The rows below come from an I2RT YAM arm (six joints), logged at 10 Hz.
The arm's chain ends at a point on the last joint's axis. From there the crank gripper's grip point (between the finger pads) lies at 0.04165 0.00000 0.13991 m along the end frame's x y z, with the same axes.
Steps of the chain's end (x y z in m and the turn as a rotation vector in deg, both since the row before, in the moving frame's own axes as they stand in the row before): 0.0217, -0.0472, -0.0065, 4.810, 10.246, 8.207; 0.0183, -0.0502, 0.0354, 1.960, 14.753, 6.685; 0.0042, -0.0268, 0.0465, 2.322, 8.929, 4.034; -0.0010, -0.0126, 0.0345, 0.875, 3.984, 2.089; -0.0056, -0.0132, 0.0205, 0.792, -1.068, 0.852; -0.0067, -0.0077, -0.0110, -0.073, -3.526, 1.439; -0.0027, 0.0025, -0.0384, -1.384, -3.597, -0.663
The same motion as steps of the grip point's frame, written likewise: 0.0462, -0.0508, -0.0163, 4.810, 10.246, 8.207; 0.0525, -0.0479, 0.0202, 1.960, 14.753, 6.685; 0.0255, -0.0286, 0.0383, 2.322, 8.929, 4.034; 0.0086, -0.0130, 0.0313, 0.875, 3.984, 2.089; -0.0082, -0.0145, 0.0212, 0.792, -1.068, 0.852; -0.0154, -0.0066, -0.0087, -0.073, -3.526, 1.439; -0.0115, 0.0055, -0.0361, -1.384, -3.597, -0.663
